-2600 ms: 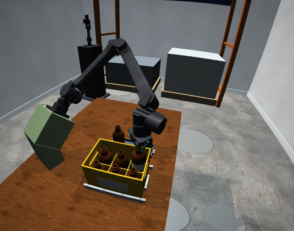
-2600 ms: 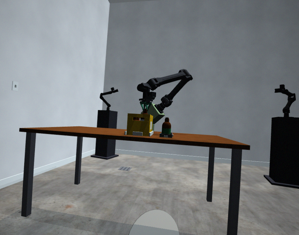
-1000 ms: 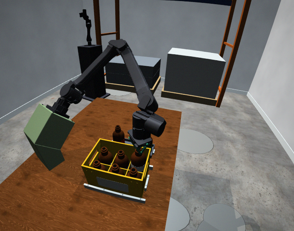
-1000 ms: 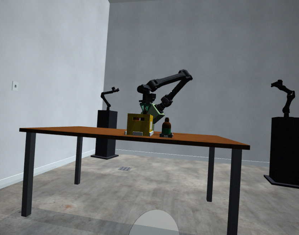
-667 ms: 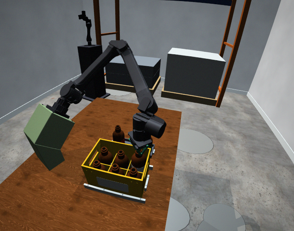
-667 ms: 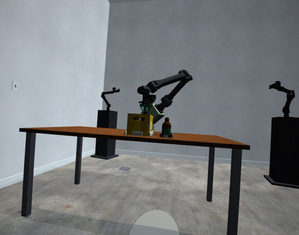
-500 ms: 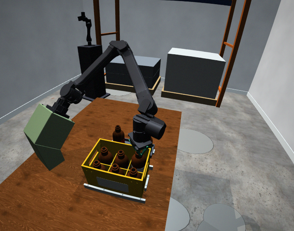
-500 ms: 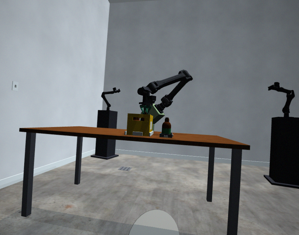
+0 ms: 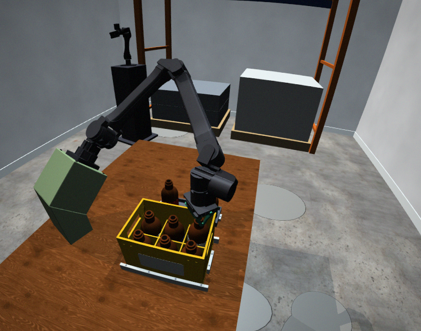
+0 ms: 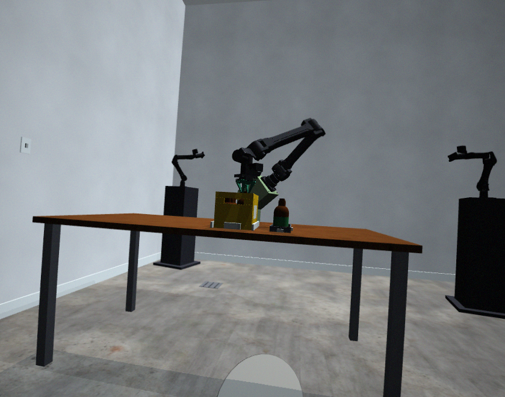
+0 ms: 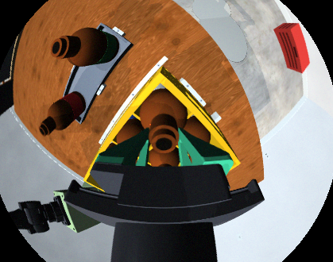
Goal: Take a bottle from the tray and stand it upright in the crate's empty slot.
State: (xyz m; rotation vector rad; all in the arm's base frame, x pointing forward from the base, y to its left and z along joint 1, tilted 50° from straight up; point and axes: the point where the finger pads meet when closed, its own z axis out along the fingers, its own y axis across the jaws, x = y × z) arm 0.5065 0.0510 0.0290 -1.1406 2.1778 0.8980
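Now: hand 70 mm past the crate, 70 mm to the left of it and 90 mm above it. Round my hand: tray 140 mm behind, 160 mm to the left, 160 mm below.
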